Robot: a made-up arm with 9 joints.
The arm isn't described. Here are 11 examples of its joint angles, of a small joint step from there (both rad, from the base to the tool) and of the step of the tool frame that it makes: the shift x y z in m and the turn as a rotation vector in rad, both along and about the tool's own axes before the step.
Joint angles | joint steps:
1: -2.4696 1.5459 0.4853 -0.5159 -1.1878 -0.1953 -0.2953 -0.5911 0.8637 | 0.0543 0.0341 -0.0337 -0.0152 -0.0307 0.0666 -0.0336 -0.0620 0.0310
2: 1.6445 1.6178 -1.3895 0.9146 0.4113 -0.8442 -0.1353 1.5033 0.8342 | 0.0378 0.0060 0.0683 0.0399 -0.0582 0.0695 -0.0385 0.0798 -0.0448
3: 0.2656 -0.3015 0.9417 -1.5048 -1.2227 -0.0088 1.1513 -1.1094 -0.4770 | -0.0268 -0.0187 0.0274 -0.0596 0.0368 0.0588 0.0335 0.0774 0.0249
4: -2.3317 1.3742 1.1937 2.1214 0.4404 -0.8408 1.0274 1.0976 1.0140 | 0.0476 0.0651 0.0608 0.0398 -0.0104 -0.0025 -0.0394 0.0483 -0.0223
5: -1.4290 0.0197 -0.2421 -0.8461 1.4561 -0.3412 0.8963 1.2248 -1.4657 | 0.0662 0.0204 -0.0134 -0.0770 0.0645 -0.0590 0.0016 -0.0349 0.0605
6: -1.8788 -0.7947 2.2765 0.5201 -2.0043 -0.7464 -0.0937 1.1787 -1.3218 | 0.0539 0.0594 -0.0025 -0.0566 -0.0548 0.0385 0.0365 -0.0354 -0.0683
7: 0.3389 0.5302 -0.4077 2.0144 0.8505 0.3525 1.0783 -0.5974 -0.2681 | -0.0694 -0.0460 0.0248 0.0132 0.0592 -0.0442 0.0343 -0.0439 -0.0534
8: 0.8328 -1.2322 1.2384 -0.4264 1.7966 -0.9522 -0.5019 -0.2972 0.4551 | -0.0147 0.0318 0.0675 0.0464 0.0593 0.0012 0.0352 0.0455 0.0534
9: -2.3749 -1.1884 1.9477 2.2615 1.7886 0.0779 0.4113 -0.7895 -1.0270 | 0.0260 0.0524 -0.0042 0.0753 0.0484 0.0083 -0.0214 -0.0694 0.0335
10: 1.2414 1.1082 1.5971 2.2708 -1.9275 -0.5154 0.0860 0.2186 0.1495 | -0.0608 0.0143 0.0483 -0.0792 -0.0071 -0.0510 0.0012 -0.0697 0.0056
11: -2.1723 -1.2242 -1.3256 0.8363 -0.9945 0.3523 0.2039 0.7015 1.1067 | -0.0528 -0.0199 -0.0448 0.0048 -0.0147 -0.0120 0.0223 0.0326 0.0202
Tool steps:
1: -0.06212 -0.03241 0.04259 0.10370 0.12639 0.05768
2: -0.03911 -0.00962 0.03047 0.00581 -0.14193 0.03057
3: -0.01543 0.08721 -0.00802 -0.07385 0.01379 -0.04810
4: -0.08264 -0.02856 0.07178 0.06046 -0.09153 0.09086
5: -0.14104 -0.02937 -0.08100 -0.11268 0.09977 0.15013
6: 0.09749 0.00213 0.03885 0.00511 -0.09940 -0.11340
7: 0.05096 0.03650 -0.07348 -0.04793 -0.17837 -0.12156
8: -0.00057 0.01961 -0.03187 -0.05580 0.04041 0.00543
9: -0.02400 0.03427 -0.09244 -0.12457 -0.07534 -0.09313
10: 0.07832 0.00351 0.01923 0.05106 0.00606 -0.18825
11: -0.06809 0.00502 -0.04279 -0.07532 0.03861 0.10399
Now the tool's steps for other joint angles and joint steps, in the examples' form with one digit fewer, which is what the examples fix.
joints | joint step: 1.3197 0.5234 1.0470 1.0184 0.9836 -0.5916 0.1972 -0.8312 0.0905 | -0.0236 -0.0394 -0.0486 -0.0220 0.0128 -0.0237 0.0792 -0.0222 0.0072
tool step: -0.0241 -0.0247 -0.0187 -0.0311 -0.0491 0.0286
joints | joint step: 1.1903 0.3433 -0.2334 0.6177 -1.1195 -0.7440 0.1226 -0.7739 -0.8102 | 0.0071 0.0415 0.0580 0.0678 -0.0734 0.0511 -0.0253 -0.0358 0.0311
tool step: 0.0750 -0.0233 0.0235 0.0183 0.1168 -0.0962
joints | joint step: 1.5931 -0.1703 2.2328 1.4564 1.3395 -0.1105 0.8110 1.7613 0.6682 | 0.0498 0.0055 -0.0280 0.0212 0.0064 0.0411 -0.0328 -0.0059 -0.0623
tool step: 0.0132 -0.0811 0.0743 0.1097 -0.0919 -0.0411
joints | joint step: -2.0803 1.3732 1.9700 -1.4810 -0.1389 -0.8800 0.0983 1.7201 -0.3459 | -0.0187 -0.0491 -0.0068 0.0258 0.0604 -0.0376 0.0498 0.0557 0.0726
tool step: 0.0163 -0.0353 -0.0530 0.0115 0.1599 -0.0003
